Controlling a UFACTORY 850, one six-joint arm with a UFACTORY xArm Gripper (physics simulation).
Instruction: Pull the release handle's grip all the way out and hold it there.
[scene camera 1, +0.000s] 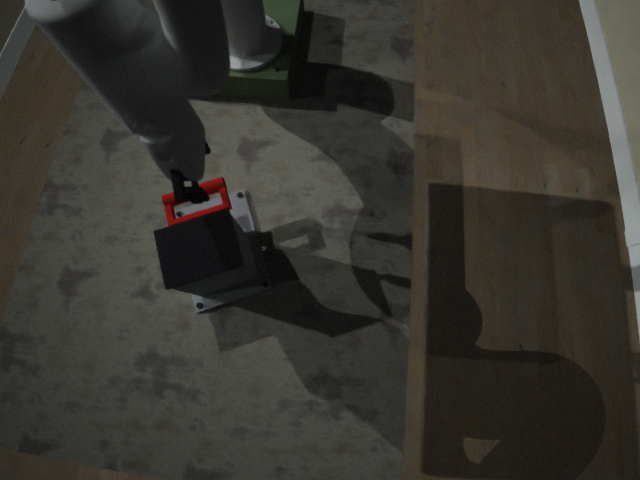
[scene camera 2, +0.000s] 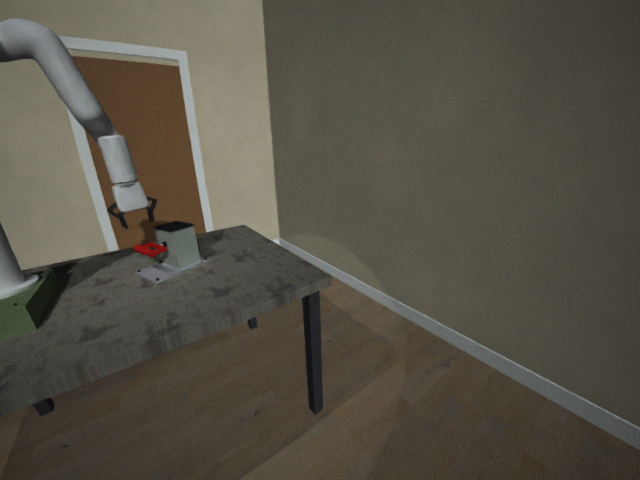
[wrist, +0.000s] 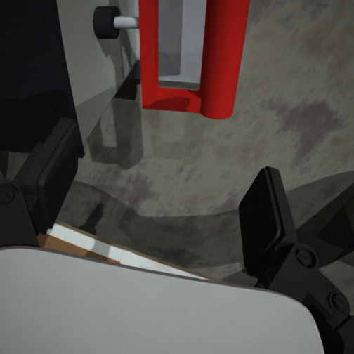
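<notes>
The red release handle (scene camera 1: 211, 184) (scene camera 2: 140, 249) (wrist: 222, 60) is a rectangular frame with a thick round grip bar on its outer side. It stands out from a box-shaped housing (scene camera 1: 196, 253) (scene camera 2: 186, 248) (wrist: 30, 65) with a dark top and grey-green sides. In the wrist view a short pale rod (wrist: 127, 22) with a black collar (wrist: 106, 22) joins the frame at the housing side. My gripper (scene camera 1: 189, 194) (scene camera 2: 138, 223) (wrist: 166, 165) is wide open and empty. It hangs above the handle, apart from it. In the wrist view the handle lies beyond the fingertips, between their lines.
The housing stands on a light plate (scene camera 1: 240, 211) (scene camera 2: 153, 273) with dark bolts, on a mottled grey table (scene camera 1: 103, 330) (scene camera 2: 217, 289). The arm's green base block (scene camera 1: 258, 87) (scene camera 2: 18, 315) stands on the handle side of the housing. A brown door (scene camera 2: 144, 129) is behind the table.
</notes>
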